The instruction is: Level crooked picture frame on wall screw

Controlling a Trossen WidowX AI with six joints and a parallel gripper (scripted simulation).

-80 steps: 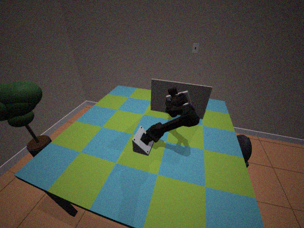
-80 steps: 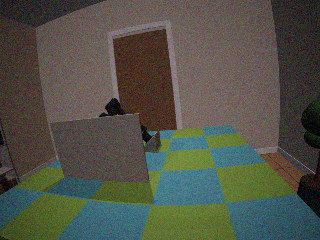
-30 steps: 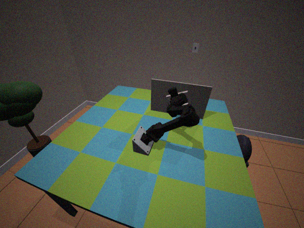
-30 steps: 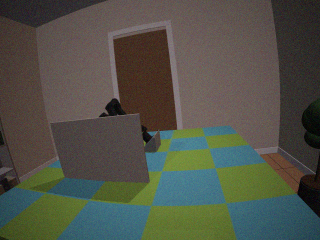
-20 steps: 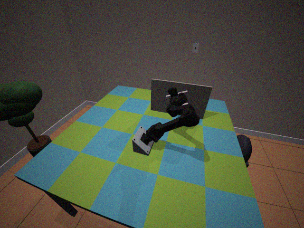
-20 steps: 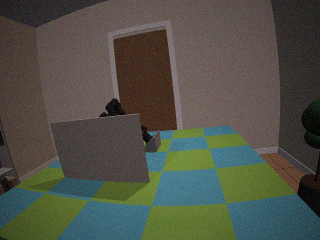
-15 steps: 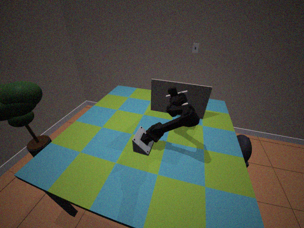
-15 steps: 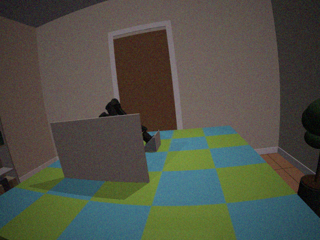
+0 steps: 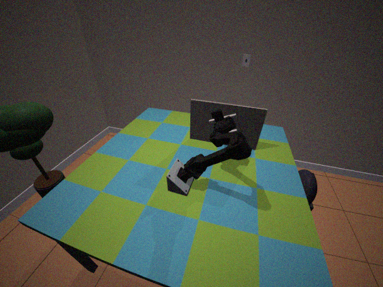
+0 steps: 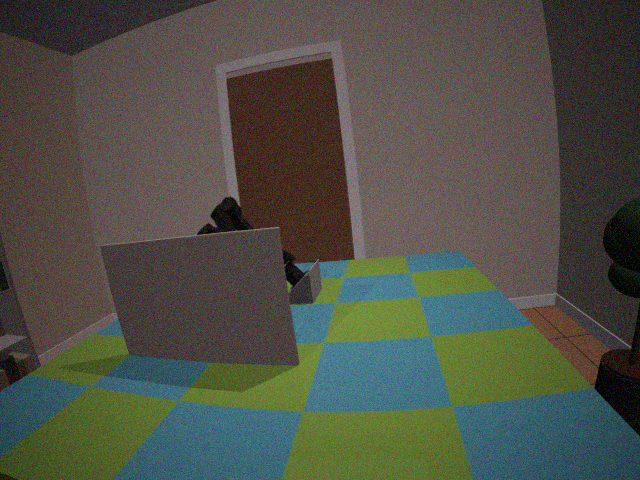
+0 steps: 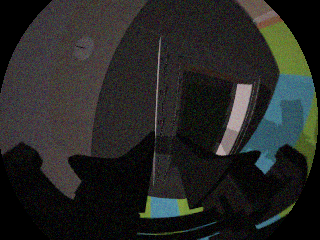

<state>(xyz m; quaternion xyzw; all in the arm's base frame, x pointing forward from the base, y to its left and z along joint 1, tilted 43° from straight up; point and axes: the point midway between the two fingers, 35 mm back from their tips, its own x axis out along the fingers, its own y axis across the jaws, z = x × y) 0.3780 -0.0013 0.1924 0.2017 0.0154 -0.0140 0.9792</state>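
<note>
My gripper tip is 20 mm to the left of the picture frame and 50 mm above it.
</note>
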